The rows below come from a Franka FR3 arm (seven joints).
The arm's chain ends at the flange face. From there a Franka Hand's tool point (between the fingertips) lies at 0.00 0.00 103.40 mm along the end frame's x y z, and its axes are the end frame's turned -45 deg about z.
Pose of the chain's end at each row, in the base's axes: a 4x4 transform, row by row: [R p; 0 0 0 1], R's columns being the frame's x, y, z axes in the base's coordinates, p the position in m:
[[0.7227, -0.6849, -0.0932, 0.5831], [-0.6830, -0.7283, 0.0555, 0.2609], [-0.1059, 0.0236, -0.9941, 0.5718], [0, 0, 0, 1]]
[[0.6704, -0.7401, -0.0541, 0.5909], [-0.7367, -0.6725, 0.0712, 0.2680], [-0.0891, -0.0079, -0.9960, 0.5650], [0, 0, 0, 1]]
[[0.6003, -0.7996, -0.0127, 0.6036], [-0.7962, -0.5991, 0.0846, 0.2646], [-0.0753, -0.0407, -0.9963, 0.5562], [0, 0, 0, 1]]
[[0.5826, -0.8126, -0.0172, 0.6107], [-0.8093, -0.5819, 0.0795, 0.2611], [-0.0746, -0.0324, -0.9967, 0.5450], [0, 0, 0, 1]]
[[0.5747, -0.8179, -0.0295, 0.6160], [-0.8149, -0.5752, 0.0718, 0.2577], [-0.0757, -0.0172, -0.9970, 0.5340], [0, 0, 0, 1]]
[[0.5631, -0.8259, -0.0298, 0.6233], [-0.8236, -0.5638, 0.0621, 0.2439], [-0.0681, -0.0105, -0.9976, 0.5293], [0, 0, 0, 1]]
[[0.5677, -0.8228, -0.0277, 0.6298], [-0.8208, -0.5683, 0.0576, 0.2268], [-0.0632, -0.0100, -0.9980, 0.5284], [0, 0, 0, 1]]
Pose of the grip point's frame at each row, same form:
[[0.9953, 0.0267, -0.0932, 0.5735], [0.0320, -0.9979, 0.0555, 0.2666], [-0.0916, -0.0582, -0.9941, 0.4690], [0, 0, 0, 1]]
[[0.9974, -0.0493, -0.0541, 0.5853], [-0.0454, -0.9965, 0.0712, 0.2754], [-0.0574, -0.0686, -0.9960, 0.4620], [0, 0, 0, 1]]
[[0.9899, -0.1409, -0.0127, 0.6023], [-0.1394, -0.9866, 0.0846, 0.2733], [-0.0245, -0.0820, -0.9963, 0.4532], [0, 0, 0, 1]]
[[0.9866, -0.1626, -0.0172, 0.6089], [-0.1608, -0.9837, 0.0795, 0.2693], [-0.0298, -0.0757, -0.9967, 0.4419], [0, 0, 0, 1]]
[[0.9847, -0.1720, -0.0295, 0.6129], [-0.1695, -0.9829, 0.0718, 0.2651], [-0.0414, -0.0657, -0.9970, 0.4309], [0, 0, 0, 1]]
[[0.9822, -0.1858, -0.0298, 0.6202], [-0.1837, -0.9810, 0.0621, 0.2503], [-0.0407, -0.0556, -0.9976, 0.4261], [0, 0, 0, 1]]
[[0.9832, -0.1804, -0.0277, 0.6269], [-0.1785, -0.9822, 0.0576, 0.2328], [-0.0376, -0.0518, -0.9980, 0.4252], [0, 0, 0, 1]]

